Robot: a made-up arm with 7 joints. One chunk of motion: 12 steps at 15 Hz.
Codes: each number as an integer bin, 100 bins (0 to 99) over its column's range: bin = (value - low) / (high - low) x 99, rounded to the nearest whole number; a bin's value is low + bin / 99 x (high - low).
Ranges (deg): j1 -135..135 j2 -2.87..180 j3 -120.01..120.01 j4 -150..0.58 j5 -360.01..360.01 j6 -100.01..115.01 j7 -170.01..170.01
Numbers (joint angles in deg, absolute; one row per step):
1: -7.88 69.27 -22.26 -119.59 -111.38 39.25 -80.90
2: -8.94 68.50 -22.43 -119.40 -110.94 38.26 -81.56
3: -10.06 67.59 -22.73 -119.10 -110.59 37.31 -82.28
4: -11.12 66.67 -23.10 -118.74 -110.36 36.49 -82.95
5: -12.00 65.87 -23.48 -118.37 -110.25 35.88 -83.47
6: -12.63 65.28 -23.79 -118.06 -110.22 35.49 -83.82
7: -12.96 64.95 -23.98 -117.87 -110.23 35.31 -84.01
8: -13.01 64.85 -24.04 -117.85 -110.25 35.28 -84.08
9: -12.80 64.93 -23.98 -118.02 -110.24 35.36 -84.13
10: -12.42 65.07 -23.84 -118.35 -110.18 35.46 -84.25
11: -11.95 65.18 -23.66 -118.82 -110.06 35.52 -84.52
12: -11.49 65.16 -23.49 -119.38 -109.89 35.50 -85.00
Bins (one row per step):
1: 47 39 40 20 34 64 26
2: 46 39 40 20 34 64 26
3: 46 38 40 20 34 63 26
4: 45 38 40 21 34 63 25
5: 45 37 40 21 34 63 25
6: 45 37 40 21 34 62 25
7: 45 37 40 21 34 62 25
8: 45 37 40 21 34 62 25
9: 45 37 40 21 34 62 25
10: 45 37 40 21 34 62 25
11: 45 37 40 20 34 62 25
12: 45 37 40 20 34 62 25

